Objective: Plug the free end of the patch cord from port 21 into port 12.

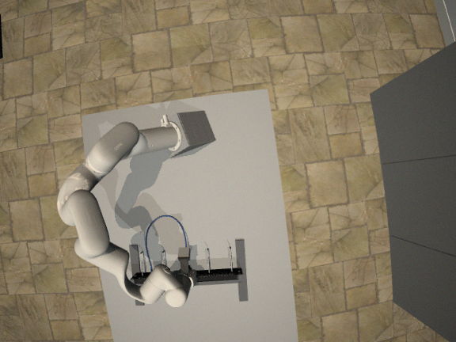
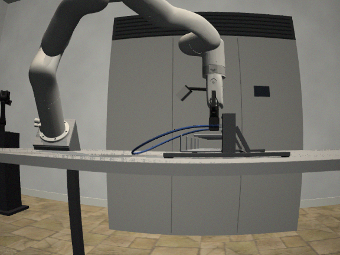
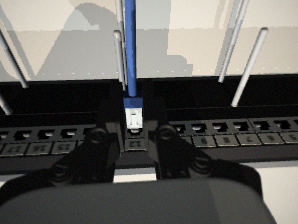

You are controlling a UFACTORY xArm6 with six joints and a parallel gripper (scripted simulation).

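Right now my hand is 20 mm short of the plug and 10 mm above it.
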